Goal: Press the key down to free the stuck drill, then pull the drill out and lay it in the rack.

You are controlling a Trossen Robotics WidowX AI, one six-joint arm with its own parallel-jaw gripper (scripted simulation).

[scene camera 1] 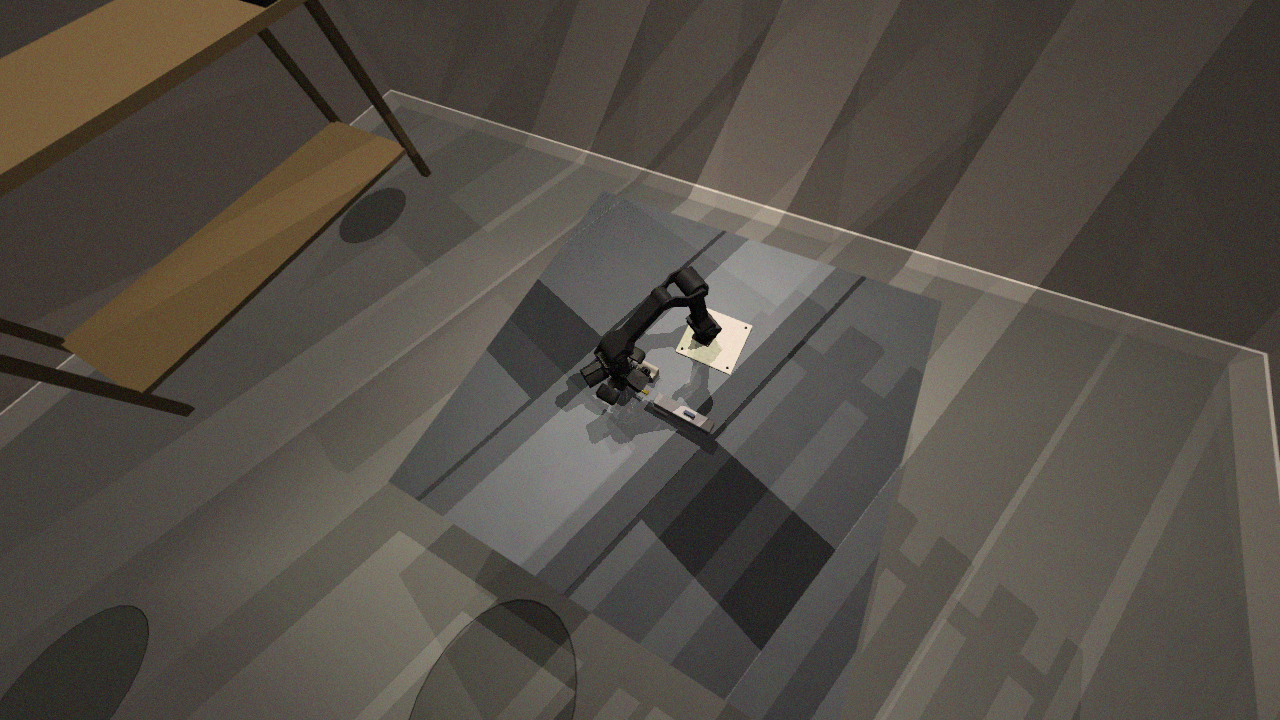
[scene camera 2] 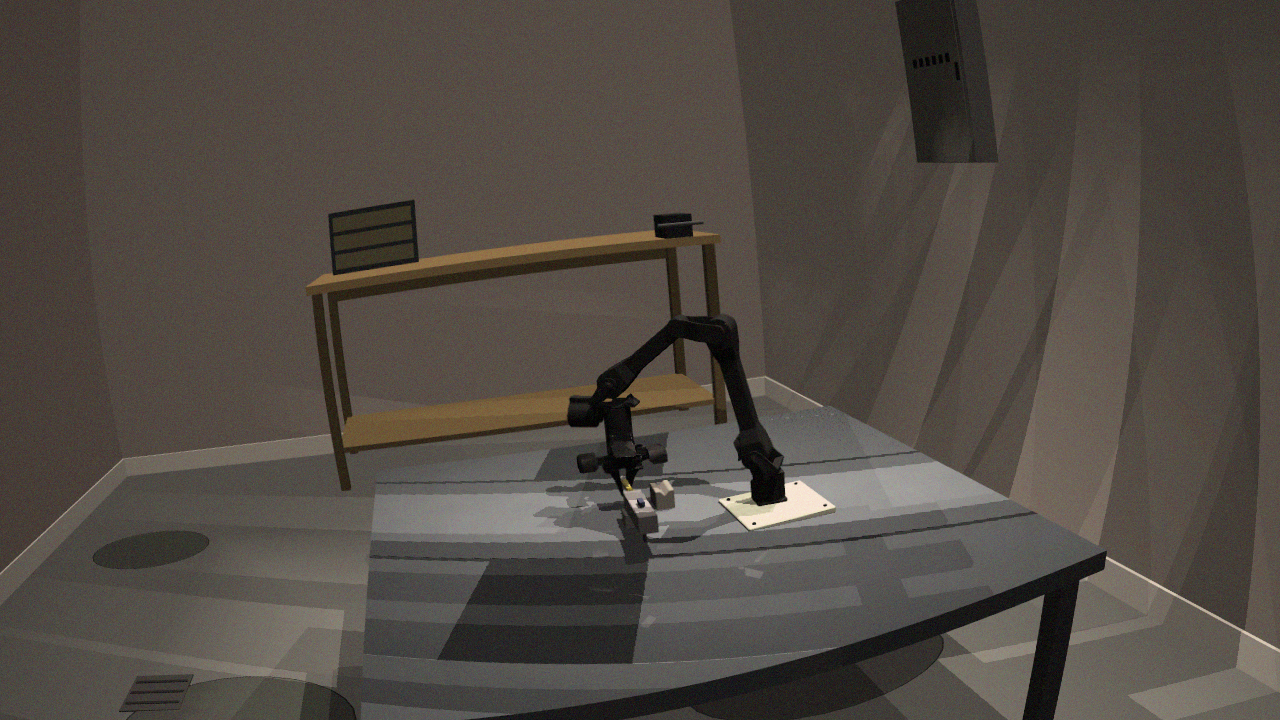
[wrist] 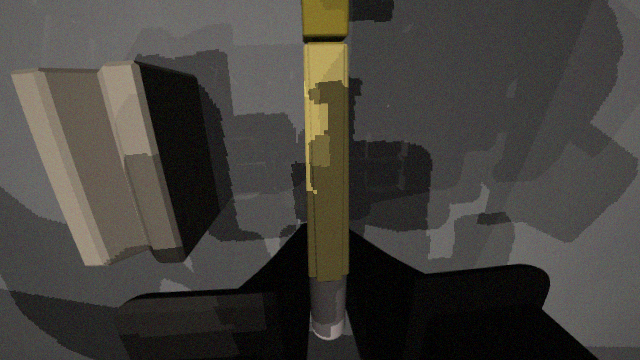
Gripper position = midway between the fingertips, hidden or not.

My gripper [scene camera 2: 625, 495] carries a drill [wrist: 325, 57]. Also in view: a rack [wrist: 125, 147].
My gripper shows as well in scene camera 1 [scene camera 1: 624, 384] and in the wrist view [wrist: 320, 230].
